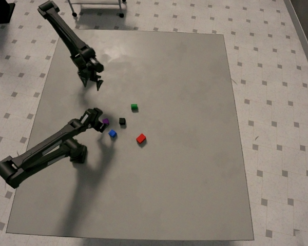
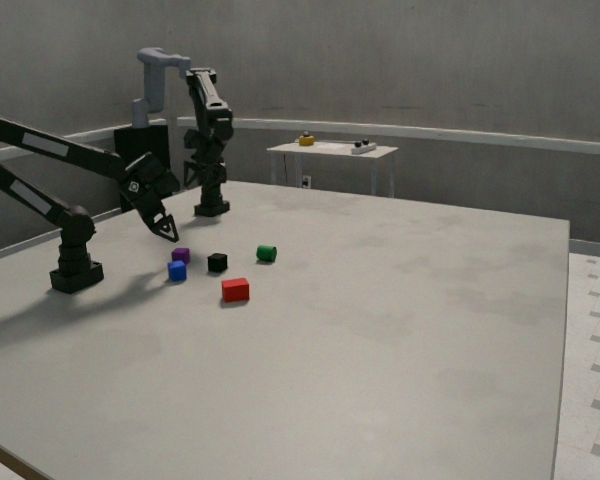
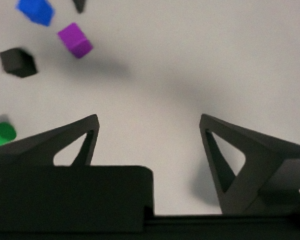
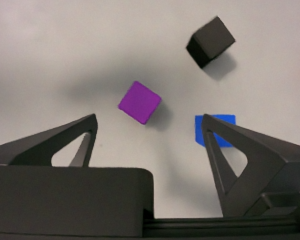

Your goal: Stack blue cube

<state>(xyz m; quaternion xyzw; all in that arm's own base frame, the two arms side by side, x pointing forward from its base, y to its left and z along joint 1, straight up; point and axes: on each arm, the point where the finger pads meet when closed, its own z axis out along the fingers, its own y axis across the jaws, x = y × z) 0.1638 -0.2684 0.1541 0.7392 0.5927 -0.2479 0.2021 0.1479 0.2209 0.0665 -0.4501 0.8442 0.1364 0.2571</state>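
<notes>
My right gripper is now 70 mm to the left of the blue cube, 70 mm above it and 60 mm short of it. From my right hand the other things lie so: black cube (130 mm ahead, 70 mm below, 20 mm to the left); then green block (220 mm ahead, 130 mm to the left, 70 mm below); then purple cube (70 mm below, 20 mm to the left, 10 mm ahead).
</notes>
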